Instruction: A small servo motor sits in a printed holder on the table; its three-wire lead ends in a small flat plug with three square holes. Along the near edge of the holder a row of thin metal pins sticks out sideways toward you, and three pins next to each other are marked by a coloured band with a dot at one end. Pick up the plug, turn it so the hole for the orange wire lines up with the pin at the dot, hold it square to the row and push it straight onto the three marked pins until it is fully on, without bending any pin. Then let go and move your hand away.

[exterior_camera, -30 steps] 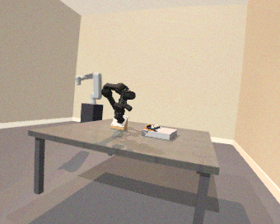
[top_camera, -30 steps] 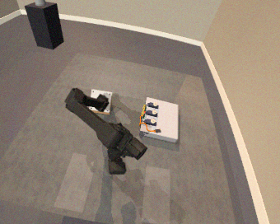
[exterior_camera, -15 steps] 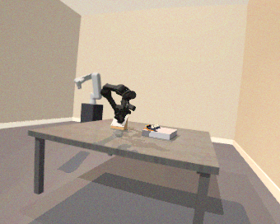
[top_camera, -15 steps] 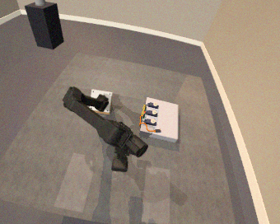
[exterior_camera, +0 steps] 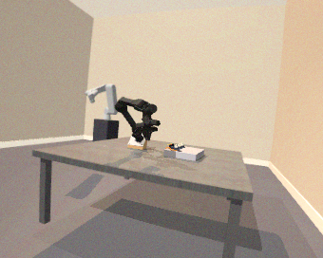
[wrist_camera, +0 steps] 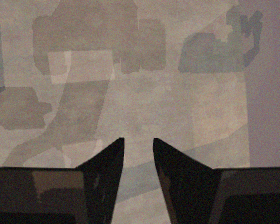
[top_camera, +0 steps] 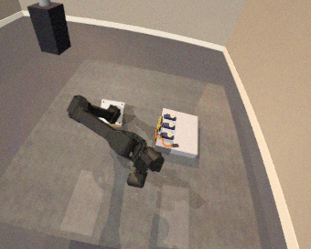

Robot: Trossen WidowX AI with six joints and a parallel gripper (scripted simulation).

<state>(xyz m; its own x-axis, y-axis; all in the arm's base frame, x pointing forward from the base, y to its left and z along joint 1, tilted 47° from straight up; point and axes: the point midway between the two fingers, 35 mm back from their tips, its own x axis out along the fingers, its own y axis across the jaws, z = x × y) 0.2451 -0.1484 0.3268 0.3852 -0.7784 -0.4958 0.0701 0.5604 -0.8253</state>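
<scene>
The holder is 17 cm ahead of my gripper tip, 38 cm to the left of it and 10 cm below it.
</scene>
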